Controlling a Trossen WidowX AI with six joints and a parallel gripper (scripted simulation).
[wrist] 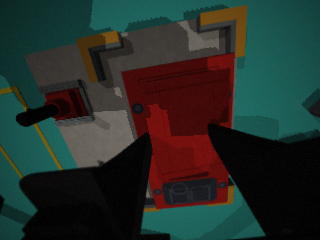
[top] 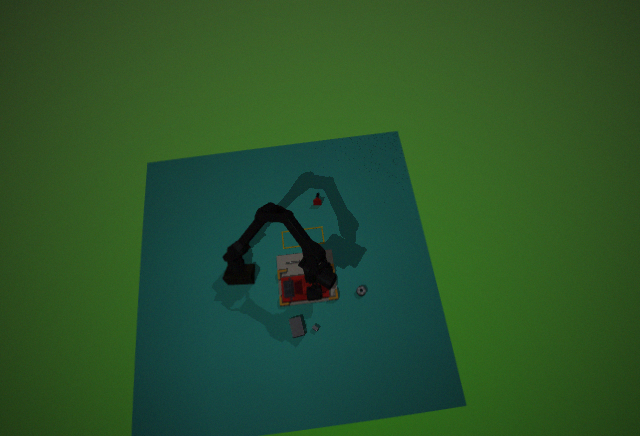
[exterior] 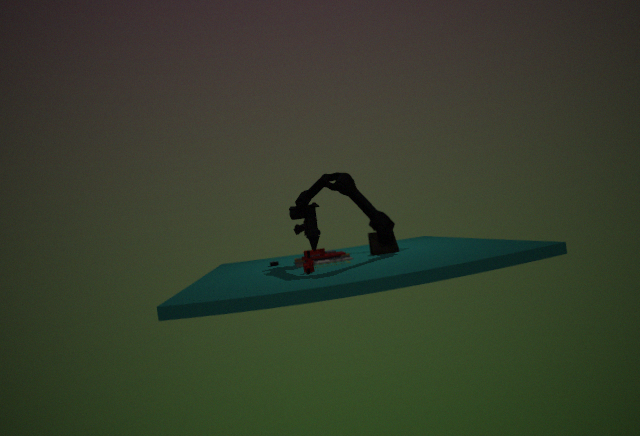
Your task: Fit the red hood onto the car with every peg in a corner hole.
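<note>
My gripper tip is 1 cm to the left of the red hood and 1 cm above it. Also, from my gripper tip: grey jig 4 cm below, 3 cm to the left, 2 cm behind; grey engine block 3 cm below.
</note>
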